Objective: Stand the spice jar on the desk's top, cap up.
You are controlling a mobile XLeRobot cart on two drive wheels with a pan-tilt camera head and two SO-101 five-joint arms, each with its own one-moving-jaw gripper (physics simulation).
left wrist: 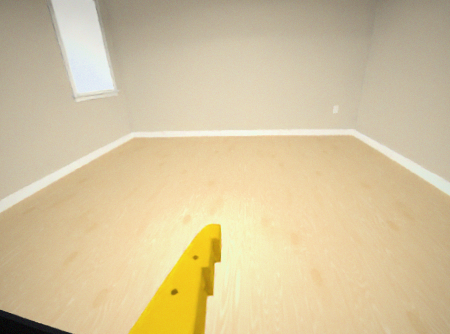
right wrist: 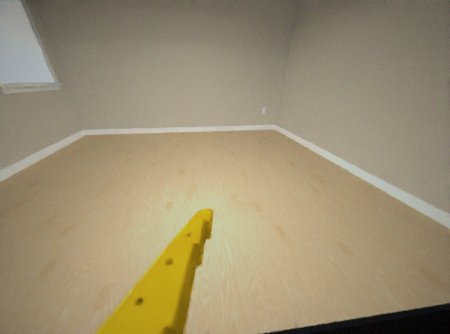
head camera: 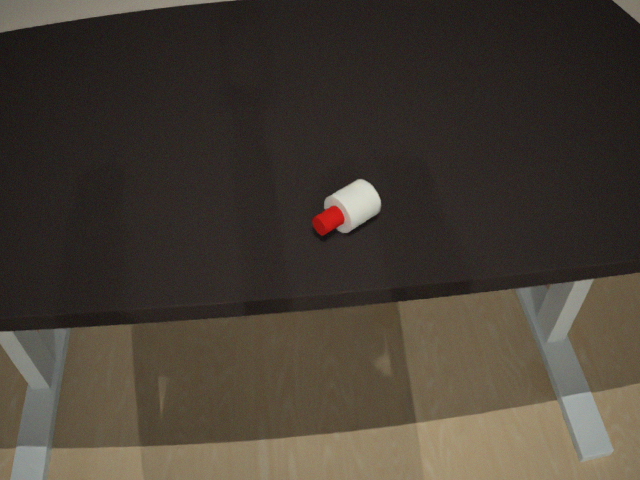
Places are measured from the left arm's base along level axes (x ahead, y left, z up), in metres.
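Where they show: left hand, its tool point: (left wrist: 220, 237); right hand, its tool point: (right wrist: 211, 220).
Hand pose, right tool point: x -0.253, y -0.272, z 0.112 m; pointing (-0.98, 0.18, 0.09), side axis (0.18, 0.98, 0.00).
Note:
After its pixels a point has its place.
The spice jar (head camera: 356, 204) {x 0.511, y -0.194, z -0.017 m}, a white cylinder with a narrower red cap, lies on its side on the dark desk top (head camera: 206, 155) {x 0.652, y -0.012, z -0.055 m}, right of the middle of the head view and toward the near edge. Its cap points to the lower left. Neither gripper shows in the head view. My left gripper (left wrist: 207, 245) is open, with one yellow notched jaw in the left wrist view and bare floor beyond it. My right gripper (right wrist: 200, 230) is open too, with one yellow notched jaw showing. The jar does not show in either wrist view.
The desk's straight near edge (head camera: 320, 302) {x 0.423, y -0.155, z -0.068 m} runs across the head view below the jar. Grey desk legs (head camera: 38, 361) {x 0.722, y 0.487, z -0.662 m} (head camera: 568, 315) {x 0.822, y -0.728, z -0.644 m} stand under it at left and right on the wooden floor (head camera: 465, 449) {x 0.568, y -0.463, z -0.775 m}. The wrist views show floor, walls and a window (left wrist: 82, 45) {x -2.678, y -2.377, z 0.638 m} (right wrist: 22, 45) {x -2.844, y -2.392, z 0.469 m}.

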